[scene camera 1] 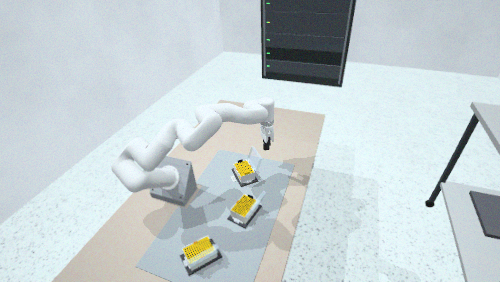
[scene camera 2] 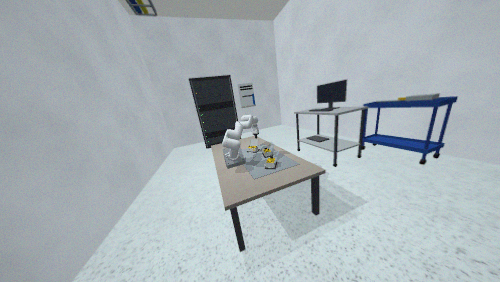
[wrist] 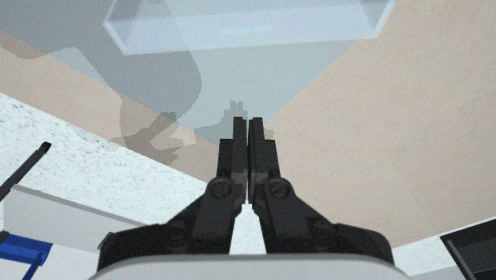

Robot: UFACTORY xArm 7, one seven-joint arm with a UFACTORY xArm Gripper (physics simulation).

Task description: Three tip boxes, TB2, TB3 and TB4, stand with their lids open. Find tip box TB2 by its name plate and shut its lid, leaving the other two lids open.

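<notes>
What you'd be looking at in the pictures is a grey mat and the gripper.
</notes>
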